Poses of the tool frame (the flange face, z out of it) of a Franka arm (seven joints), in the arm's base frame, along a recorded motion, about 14 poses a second.
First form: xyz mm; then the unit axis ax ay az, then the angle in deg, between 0 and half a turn.
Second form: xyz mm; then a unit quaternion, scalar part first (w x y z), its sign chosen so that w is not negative. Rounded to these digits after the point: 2 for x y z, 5 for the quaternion.
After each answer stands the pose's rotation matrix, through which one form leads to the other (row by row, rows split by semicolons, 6 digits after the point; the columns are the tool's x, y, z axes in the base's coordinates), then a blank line. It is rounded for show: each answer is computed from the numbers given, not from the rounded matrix.
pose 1, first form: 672.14, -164.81, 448.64, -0.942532, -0.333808, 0.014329, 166.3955
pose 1, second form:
672.14, -164.81, 448.64, 0.11844, -0.93590, -0.33146, 0.01423
0.779866 0.617052 -0.105150; 0.623793 -0.752213 0.212269; 0.051886 -0.231133 -0.971538

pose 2, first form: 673.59, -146.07, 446.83, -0.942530, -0.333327, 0.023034, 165.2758
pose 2, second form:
673.59, -146.07, 446.83, 0.12814, -0.93476, -0.33058, 0.02284
0.780391 0.612170 -0.127428; 0.623878 -0.748595 0.224456; 0.042013 -0.254663 -0.966117

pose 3, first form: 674.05, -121.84, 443.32, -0.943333, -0.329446, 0.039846, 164.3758
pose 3, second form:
674.05, -121.84, 443.32, 0.13592, -0.93458, -0.32639, 0.03948
0.783824 0.599340 -0.162516; 0.620803 -0.749990 0.228296; 0.014941 -0.279834 -0.959932

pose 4, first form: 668.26, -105.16, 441.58, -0.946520, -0.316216, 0.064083, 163.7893
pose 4, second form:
668.26, -105.16, 441.58, 0.14099, -0.93707, -0.31306, 0.06344
0.795940 0.568820 -0.207178; 0.604600 -0.764232 0.224518; -0.030622 -0.303963 -0.952192

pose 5, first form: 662.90, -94.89, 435.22, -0.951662, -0.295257, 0.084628, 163.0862
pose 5, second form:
662.90, -94.89, 435.22, 0.14707, -0.94131, -0.29205, 0.08371
0.815403 0.525195 -0.243491; 0.574437 -0.786161 0.227976; -0.071691 -0.325763 -0.942730

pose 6, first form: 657.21, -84.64, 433.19, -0.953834, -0.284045, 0.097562, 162.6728
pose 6, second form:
657.21, -84.64, 433.19, 0.15063, -0.94295, -0.28080, 0.09645
0.823693 0.500512 -0.266490; 0.558626 -0.796918 0.229912; -0.097296 -0.338245 -0.936015

